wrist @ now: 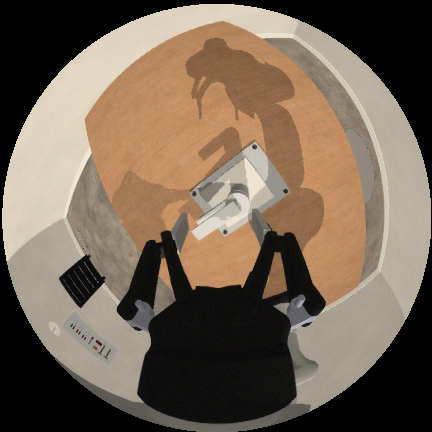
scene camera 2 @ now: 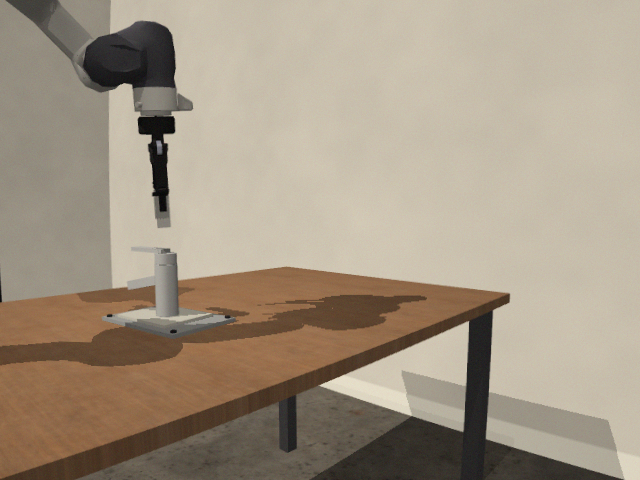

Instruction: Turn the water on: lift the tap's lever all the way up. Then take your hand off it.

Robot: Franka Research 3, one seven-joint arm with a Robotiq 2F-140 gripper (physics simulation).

Scene:
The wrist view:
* my gripper: 219,218
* flat lever: 237,203
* square base plate: 254,154

